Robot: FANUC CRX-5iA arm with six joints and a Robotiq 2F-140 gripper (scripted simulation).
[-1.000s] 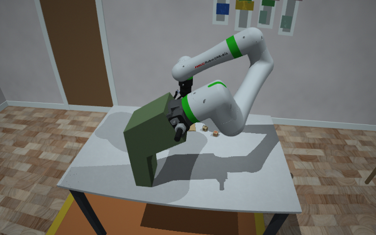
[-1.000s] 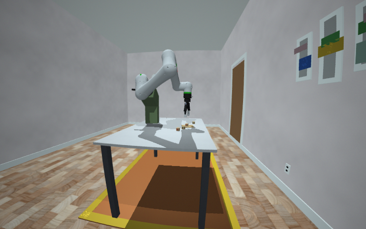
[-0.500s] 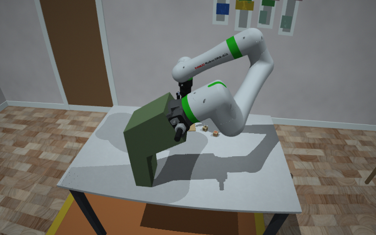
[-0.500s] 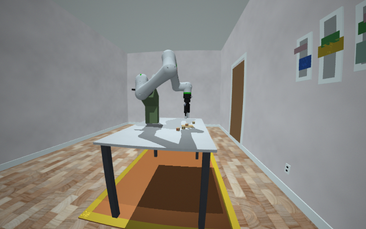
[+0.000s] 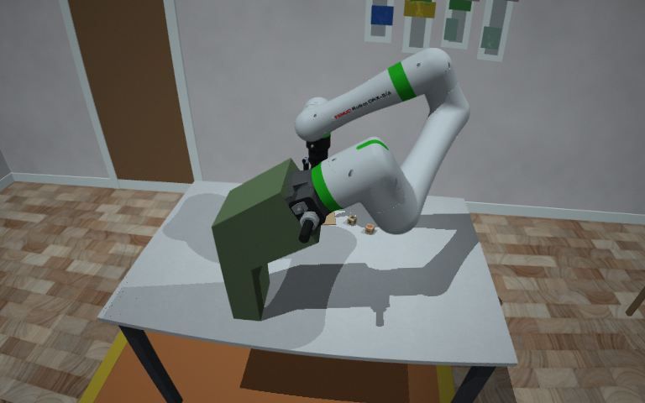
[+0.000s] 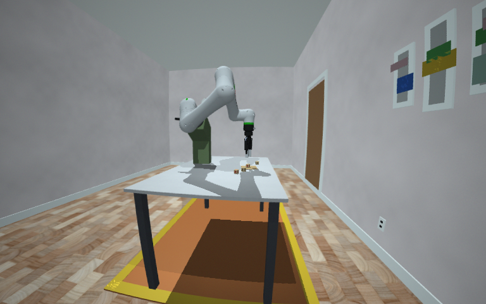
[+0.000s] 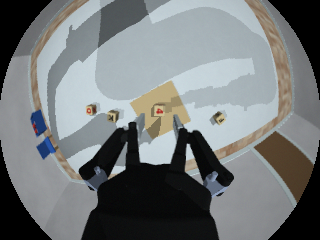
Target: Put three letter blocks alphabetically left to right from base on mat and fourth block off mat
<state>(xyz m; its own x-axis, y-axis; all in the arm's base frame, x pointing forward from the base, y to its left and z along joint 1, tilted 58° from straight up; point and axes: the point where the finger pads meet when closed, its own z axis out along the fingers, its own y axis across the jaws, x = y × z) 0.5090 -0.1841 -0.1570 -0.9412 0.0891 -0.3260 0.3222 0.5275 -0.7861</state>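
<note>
Right now my hand is 10 mm short of the tan mat and 130 mm above it.
</note>
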